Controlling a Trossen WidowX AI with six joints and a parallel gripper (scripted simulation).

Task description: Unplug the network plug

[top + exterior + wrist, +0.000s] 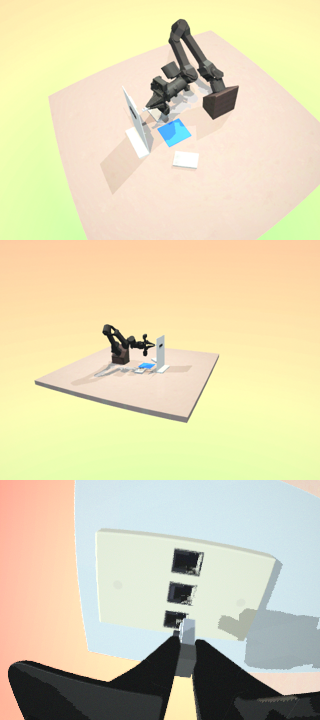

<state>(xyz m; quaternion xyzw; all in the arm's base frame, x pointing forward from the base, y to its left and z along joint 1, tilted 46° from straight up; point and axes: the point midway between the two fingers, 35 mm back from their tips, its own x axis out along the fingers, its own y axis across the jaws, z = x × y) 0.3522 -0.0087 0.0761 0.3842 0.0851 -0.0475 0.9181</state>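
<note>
Right now the blue marked square is 90 mm behind my gripper tip, 40 mm to the left of it and 210 mm below it. Round my gripper tip: network plug: right at my gripper tip; then upright panel: 60 mm ahead, 10 mm to the right, 80 mm below.
</note>
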